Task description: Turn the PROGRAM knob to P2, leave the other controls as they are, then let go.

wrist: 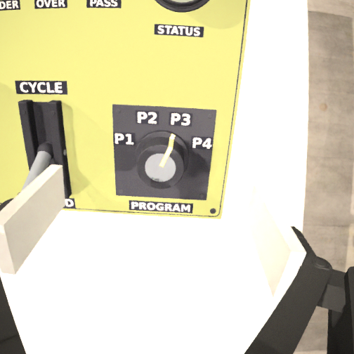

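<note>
The PROGRAM knob [159, 166] is a round dark knob with a grey cap, right of the middle of the wrist view, on a dark square plate [125, 185] marked P1, P2, P3 and P4. Its pale yellow pointer line [168, 151] slants up and slightly right, toward the P3 label [180, 119]. My gripper [156, 194] is wide open and empty. Its left finger is at the left, over the lower part of the CYCLE lever, and its right finger is at the lower right, beyond the panel's edge. Neither finger touches the knob.
The CYCLE lever [36, 169] stands in its dark slot left of the knob, its lower part partly hidden by my left finger. The yellow panel [100, 65] carries a STATUS lamp [182, 4] at the top. A bright white surface surrounds the panel; wood-like floor [327, 150] shows at the right.
</note>
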